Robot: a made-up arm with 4 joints.
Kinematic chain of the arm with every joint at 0, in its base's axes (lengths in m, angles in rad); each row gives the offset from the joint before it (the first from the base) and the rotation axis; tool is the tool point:
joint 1: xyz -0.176 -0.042 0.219 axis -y
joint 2: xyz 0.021 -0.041 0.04 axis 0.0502 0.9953 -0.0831
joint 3: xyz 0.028 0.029 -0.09 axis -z
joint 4: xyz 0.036 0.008 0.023 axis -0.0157 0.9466 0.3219
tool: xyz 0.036 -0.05 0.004
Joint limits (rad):
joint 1: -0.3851..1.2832
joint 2: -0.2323..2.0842
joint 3: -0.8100..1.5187
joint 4: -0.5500..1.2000
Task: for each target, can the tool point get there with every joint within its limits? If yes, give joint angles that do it. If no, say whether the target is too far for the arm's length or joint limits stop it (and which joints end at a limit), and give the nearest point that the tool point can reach.
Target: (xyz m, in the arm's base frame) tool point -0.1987 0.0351 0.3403
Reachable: no: joint limits stop it (at a limit: joint 1, joint 2, joint 3) | nearest point -0.1443 -0.0332 0.3528 | short by 0.088 m
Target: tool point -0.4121 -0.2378 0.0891
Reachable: no: too far | nearest point -0.2798 -0.1092 0.1666 | short by 0.200 m
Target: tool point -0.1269 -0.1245 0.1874
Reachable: yes | joints 0.4417 0.7239 0.4887 -0.1405
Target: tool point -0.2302 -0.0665 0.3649
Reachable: no: joint limits stop it (at a limit: joint 2, joint 3, joint 4) | nearest point -0.2177 -0.1051 0.3313 | short by 0.053 m
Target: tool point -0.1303 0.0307 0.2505
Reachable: no: joint limits stop it (at a limit: joint 1, joint 3) | nearest point -0.0773 -0.0260 0.2467 | short by 0.078 m
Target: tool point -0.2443 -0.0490 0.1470
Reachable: yes | joints 0.1779 1.7064 -0.3406 0.7653
